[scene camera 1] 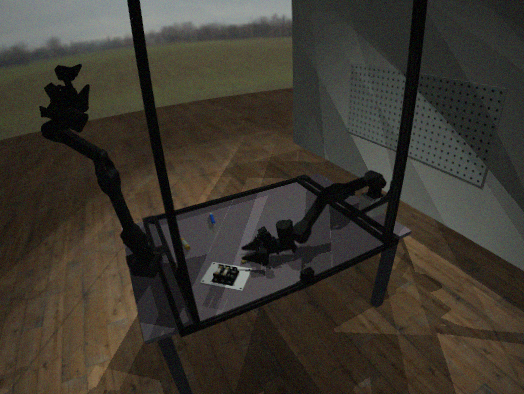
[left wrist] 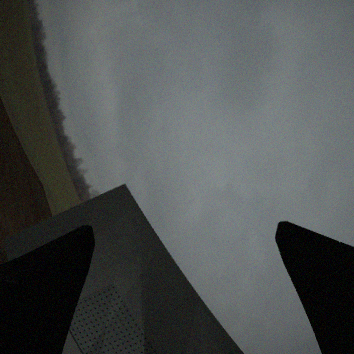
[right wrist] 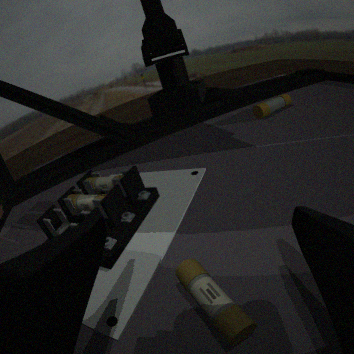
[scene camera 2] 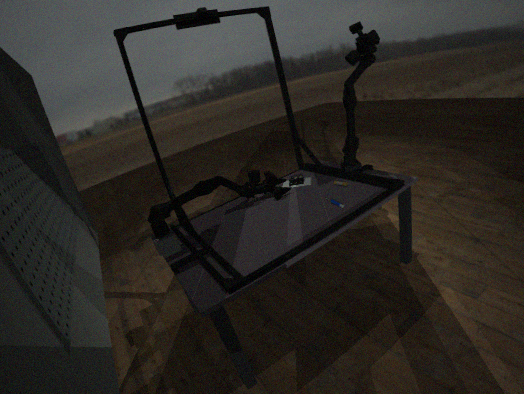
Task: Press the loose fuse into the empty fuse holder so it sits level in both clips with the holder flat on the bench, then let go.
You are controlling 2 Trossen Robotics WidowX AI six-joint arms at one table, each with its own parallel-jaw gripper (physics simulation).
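Seen in the pictures: left gripper, between the fingertips: (scene camera 1: 84, 74) (left wrist: 187, 235) (scene camera 2: 363, 28); right gripper, between the fingertips: (scene camera 1: 241, 253) (right wrist: 201, 222) (scene camera 2: 288, 184); left arm's base, origin of its link: (scene camera 1: 145, 258) (right wrist: 176, 87) (scene camera 2: 351, 163); right arm's base, origin of its link: (scene camera 1: 374, 195) (scene camera 2: 162, 234).
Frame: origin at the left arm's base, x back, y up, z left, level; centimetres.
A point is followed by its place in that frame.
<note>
The black fuse holder (scene camera 1: 225, 274) @[x -34.2, y -2.2, z -2.3 cm] (scene camera 2: 297, 180) @[x -33.0, y -3.0, z 2.5 cm] (right wrist: 136, 206) @[x -32.6, y -4.2, z 3.0 cm] sits on a white plate (scene camera 1: 242, 281) @[x -40.5, y -5.1, z -2.2 cm] (right wrist: 170, 205) @[x -31.6, y -5.1, z 5.4 cm]. Two of its bays hold yellow-capped fuses. The near bay, partly hidden by a finger in the right wrist view, shows bare clips. The loose fuse (right wrist: 215, 300) @[x -40.6, y -3.9, z 10.2 cm], with a pale middle and yellow caps, lies on the bench beside the plate. My right gripper (scene camera 1: 245, 253) @[x -38.2, y -1.3, z 9.8 cm] (right wrist: 201, 222) @[x -38.2, y -1.3, z 9.8 cm] is open and empty, low beside the plate, and the fuse shows between its fingers in the right wrist view. My left gripper (scene camera 1: 68, 89) (left wrist: 187, 235) @[x 15.3, y 71.1, z 12.7 cm] is open and empty, raised high off the bench.
Another yellow-capped fuse (scene camera 1: 186, 244) @[x -12.0, y -3.1, z 15.3 cm] (scene camera 2: 340, 183) @[x -10.6, y -3.9, z 17.9 cm] (right wrist: 272, 106) @[x -12.0, y -4.1, z 16.7 cm] lies farther off, toward the left arm's base. A blue cylinder (scene camera 1: 212, 218) @[x -17.2, y -4.1, z 38.4 cm] (scene camera 2: 337, 203) @[x -16.6, y -4.1, z 40.4 cm] lies apart from it. A black frame (scene camera 1: 155, 125) @[x -30.4, y 61.5, z -24.9 cm] (scene camera 2: 140, 110) @[x -98.8, y 58.8, z 28.2 cm] rises around the bench, with low rails along its edges.
</note>
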